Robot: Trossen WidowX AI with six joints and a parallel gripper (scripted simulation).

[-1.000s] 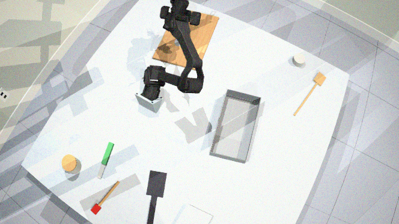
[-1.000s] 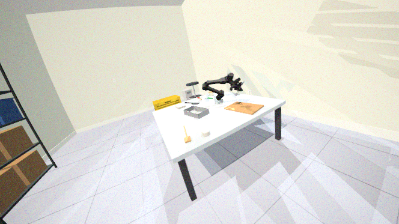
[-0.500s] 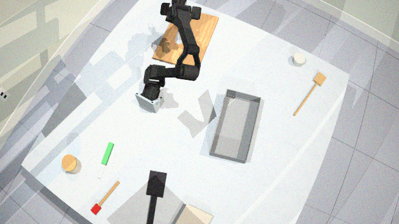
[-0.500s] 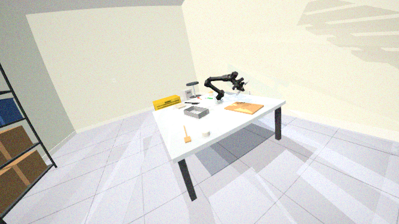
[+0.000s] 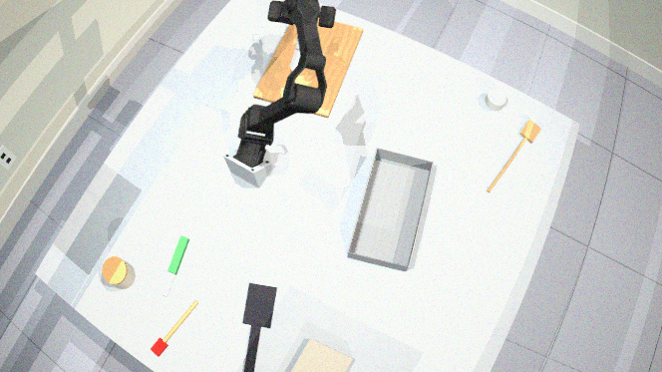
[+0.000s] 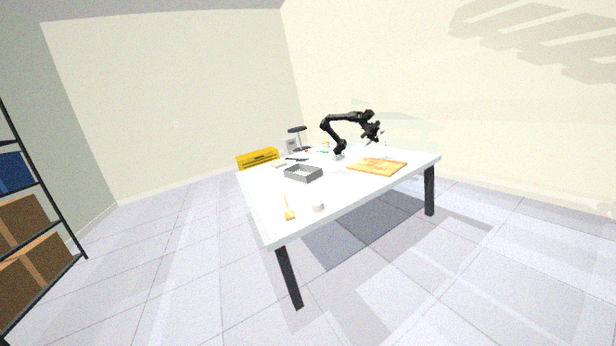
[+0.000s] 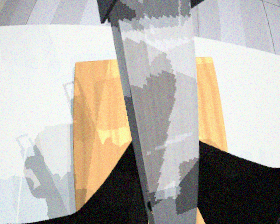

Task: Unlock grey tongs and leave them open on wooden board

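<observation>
The wooden board lies 20 mm ahead of my gripper tip, 30 mm to the right of it and 170 mm below it. The rest, counted from my gripper tip: green-handled tool: 40 mm ahead, 800 mm to the right, 170 mm below; white cylinder: 590 mm ahead, 140 mm to the left, 160 mm below; grey roasting tin: 460 mm ahead, 350 mm to the right, 150 mm below.
</observation>
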